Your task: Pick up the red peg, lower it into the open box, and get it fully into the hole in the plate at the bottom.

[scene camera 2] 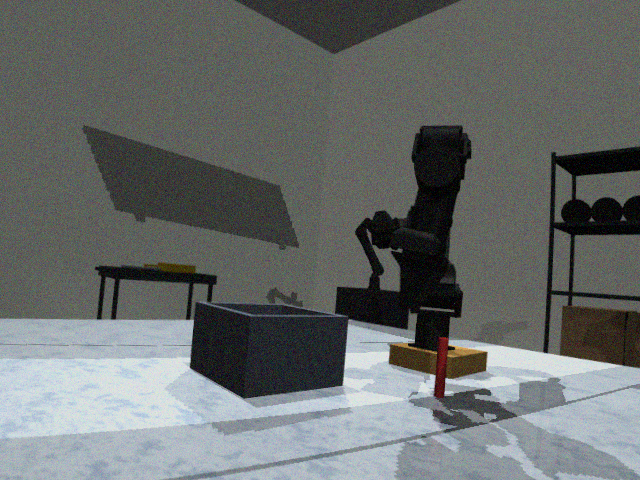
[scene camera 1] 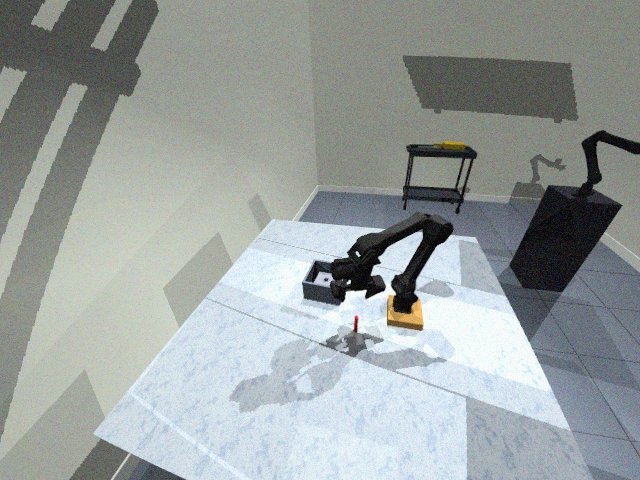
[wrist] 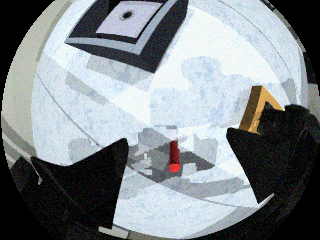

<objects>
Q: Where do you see a dark box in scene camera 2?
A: At 253,350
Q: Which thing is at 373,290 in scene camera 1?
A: My gripper.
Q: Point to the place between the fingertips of my gripper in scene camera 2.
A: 408,311
</objects>
